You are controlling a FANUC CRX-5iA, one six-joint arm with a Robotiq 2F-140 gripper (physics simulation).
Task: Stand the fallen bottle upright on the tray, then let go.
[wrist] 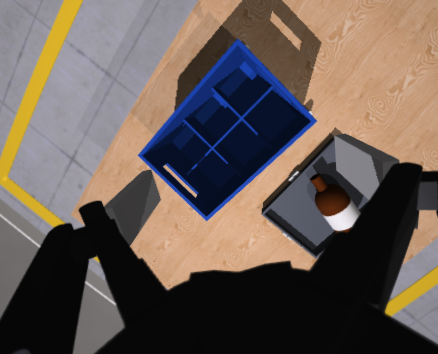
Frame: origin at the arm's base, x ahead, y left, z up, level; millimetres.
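Seen in the pictures: gripper, fingertip midpoint: [241, 169].
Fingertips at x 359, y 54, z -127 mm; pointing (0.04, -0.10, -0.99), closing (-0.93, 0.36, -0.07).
Note:
A point is followed by its place in that frame.
The brown bottle [332, 199] @(x 294, y 281, z -478 mm) with a white label lies on its side in the dark grey tray [290, 213] @(x 398, y 299, z -548 mm), at the right of the wrist view. Its neck points to the upper left, and its base end is partly hidden by the right finger. My gripper [241, 169] @(x 359, y 54, z -127 mm) is wide open with nothing between its fingers. The right finger overlaps the tray's right side in the view, and the left finger is far to the left of the bottle, past the blue crate.
A blue crate [173, 187] @(x 544, y 66, z -377 mm) with dividers stands on the wooden table [380, 75] @(x 74, y 109, z -553 mm), left of the tray and close to it. Its compartments look dark inside. The table's edge runs along the left, with grey floor [95, 100] and yellow lines beyond.

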